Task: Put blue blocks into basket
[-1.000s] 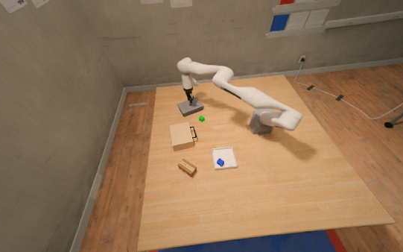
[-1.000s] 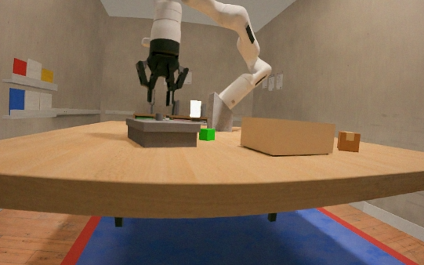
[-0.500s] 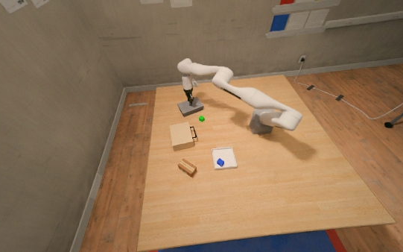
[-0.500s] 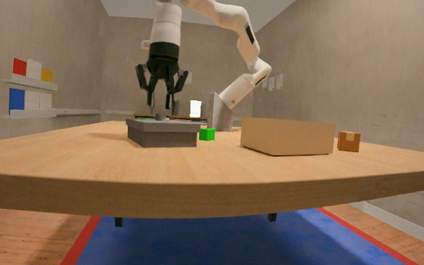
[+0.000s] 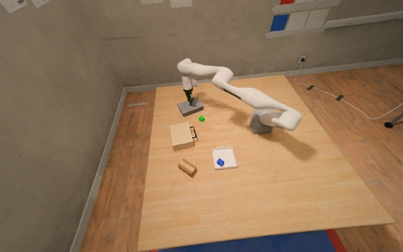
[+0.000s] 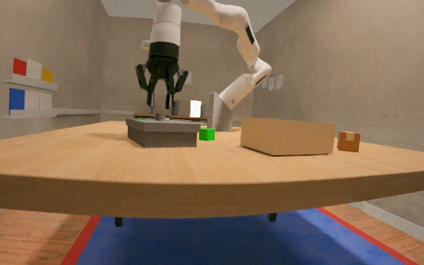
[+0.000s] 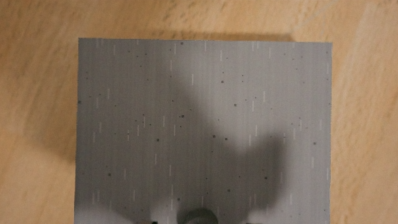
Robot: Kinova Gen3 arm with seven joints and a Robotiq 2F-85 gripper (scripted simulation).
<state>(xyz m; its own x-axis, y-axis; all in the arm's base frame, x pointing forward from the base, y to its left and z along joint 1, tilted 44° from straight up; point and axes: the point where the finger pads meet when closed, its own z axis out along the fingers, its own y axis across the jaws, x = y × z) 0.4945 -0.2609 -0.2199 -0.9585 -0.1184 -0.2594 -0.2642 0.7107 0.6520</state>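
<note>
Right now my hand is 50 mm above the grey lid. From my hand the other things lie so: metal box 70 mm below; green block 70 mm behind, 150 mm to the left, 80 mm below; drawer 90 mm ahead, 300 mm to the left, 70 mm below.
</note>
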